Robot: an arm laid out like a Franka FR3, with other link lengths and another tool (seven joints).
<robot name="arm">
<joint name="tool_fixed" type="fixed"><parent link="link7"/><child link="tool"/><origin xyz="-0.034 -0.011 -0.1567" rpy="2.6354 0 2.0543"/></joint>
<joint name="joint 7" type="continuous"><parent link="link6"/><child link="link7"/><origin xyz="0.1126 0 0" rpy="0 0 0"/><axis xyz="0 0 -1"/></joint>
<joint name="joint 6" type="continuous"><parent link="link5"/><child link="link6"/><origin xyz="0 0 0" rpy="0 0 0"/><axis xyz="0 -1 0"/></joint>
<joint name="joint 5" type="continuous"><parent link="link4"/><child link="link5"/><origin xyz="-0.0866 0 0.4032" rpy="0 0 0"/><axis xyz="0 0 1"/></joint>
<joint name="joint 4" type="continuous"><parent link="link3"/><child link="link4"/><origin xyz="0.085 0 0" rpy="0 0 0"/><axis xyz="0 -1 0"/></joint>
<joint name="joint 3" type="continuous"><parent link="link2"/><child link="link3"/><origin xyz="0 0 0.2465" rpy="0 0 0"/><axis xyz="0 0 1"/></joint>
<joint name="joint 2" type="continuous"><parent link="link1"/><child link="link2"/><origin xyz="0 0 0" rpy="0 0 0"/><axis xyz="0 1 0"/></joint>
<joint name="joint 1" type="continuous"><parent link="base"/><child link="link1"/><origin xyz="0 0 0.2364" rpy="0 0 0"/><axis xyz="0 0 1"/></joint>
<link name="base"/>
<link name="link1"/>
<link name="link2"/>
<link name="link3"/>
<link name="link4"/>
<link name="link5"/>
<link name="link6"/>
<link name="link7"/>
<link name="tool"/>
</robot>
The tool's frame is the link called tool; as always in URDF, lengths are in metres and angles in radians. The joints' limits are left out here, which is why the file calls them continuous.
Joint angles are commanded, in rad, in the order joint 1, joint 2, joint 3, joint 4, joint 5, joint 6, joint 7. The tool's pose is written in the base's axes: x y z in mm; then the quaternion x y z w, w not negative. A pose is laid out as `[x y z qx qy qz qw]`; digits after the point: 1 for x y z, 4 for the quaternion.
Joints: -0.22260 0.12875 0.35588 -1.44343 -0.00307 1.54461 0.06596
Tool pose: [588.7 60.5 401.4 0.4786 0.8415 0.2288 0.1028]
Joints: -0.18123 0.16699 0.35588 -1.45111 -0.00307 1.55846 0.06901
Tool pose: [592.9 84.3 377.1 0.4664 0.8510 0.2267 0.0831]
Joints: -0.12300 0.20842 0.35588 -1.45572 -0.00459 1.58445 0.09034
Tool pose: [595.7 119.3 353.1 0.4538 0.8591 0.2265 0.0685]
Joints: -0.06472 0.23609 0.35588 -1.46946 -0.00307 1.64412 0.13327
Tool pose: [597.5 157.6 334.6 0.4474 0.8599 0.2354 0.0703]
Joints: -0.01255 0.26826 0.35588 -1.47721 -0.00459 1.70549 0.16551
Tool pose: [599.2 192.2 316.4 0.4390 0.8611 0.2458 0.0726]
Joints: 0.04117 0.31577 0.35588 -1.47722 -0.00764 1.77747 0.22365
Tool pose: [601.1 229.4 293.3 0.4422 0.8558 0.2571 0.0765]
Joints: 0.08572 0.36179 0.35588 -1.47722 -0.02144 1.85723 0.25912
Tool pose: [604.1 260.1 271.2 0.4372 0.8536 0.2702 0.0849]
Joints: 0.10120 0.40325 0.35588 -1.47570 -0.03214 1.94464 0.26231
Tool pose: [614.2 273.4 253.2 0.4298 0.8495 0.2901 0.0973]
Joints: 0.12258 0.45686 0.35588 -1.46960 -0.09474 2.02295 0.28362
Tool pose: [623.1 285.6 228.4 0.4169 0.8523 0.2920 0.1202]
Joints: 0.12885 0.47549 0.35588 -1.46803 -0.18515 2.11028 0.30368
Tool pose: [636.5 287.8 225.6 0.3941 0.8528 0.2991 0.1669]
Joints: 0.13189 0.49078 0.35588 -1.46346 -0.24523 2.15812 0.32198
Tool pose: [644.3 289.0 223.0 0.3808 0.8523 0.3014 0.1942]
